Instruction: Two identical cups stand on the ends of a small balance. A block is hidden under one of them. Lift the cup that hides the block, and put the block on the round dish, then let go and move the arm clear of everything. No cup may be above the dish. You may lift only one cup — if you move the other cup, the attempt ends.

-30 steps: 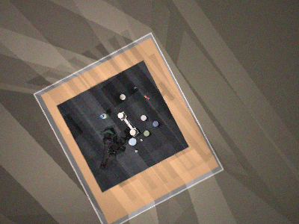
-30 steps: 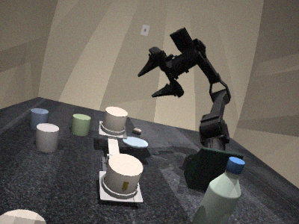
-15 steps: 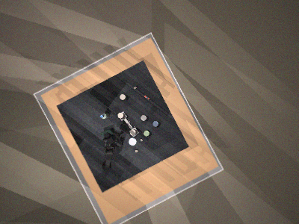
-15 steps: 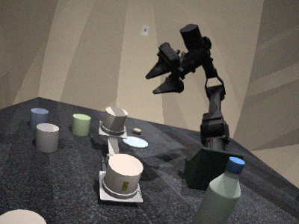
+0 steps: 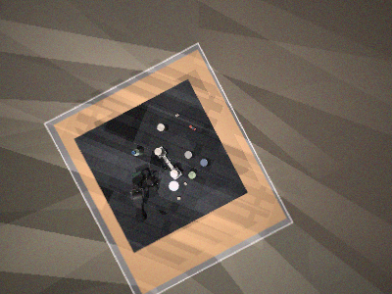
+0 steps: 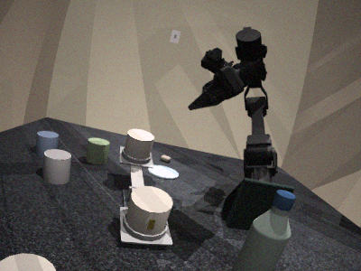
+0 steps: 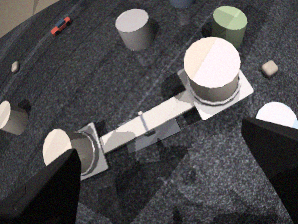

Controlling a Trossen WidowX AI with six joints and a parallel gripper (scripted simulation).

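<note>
The grey block is 20 cm below my gripper tip, 17 cm to the left of it and 7 cm ahead of it. From my gripper tip the other things lie so: white balance (22 cm below, 9 cm ahead, 4 cm to the left); then white balance beam (20 cm below, 8 cm ahead, 4 cm to the left); then round pale blue dish (24 cm below, 19 cm to the right).
</note>
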